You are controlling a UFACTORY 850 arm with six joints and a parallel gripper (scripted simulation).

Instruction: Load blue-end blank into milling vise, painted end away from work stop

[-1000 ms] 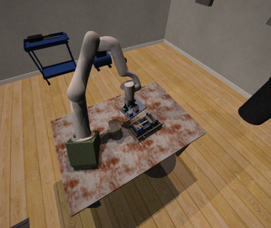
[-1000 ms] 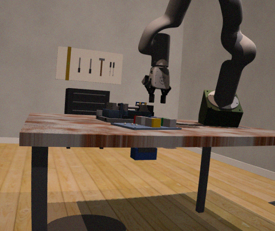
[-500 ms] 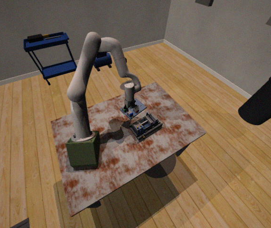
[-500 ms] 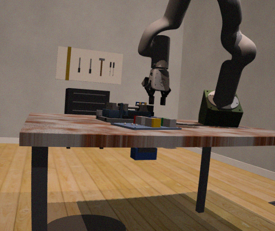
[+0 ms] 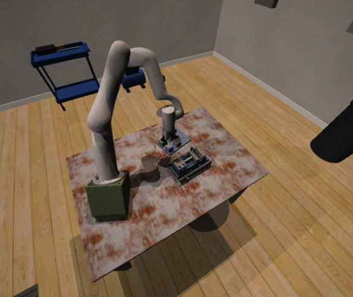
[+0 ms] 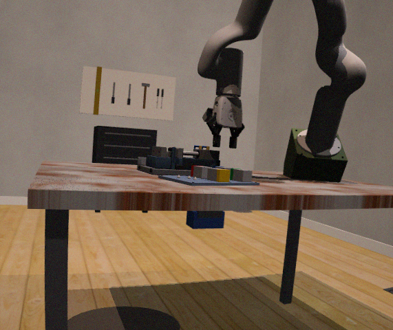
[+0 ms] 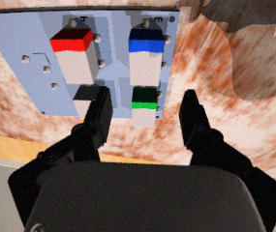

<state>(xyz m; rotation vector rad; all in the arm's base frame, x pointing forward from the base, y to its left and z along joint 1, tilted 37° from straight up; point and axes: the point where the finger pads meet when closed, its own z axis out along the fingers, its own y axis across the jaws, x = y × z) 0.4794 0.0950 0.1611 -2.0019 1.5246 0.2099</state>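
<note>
Now: hand 10 cm above the blue-ended blank. The rest, counted from my hand: green-ended blank: 10 cm below, 9 cm to the left, 3 cm behind; then red-ended blank: 10 cm below, 8 cm ahead, 3 cm to the left; then light blue infeed plate: 12 cm below, 7 cm to the left, 7 cm ahead.
</note>
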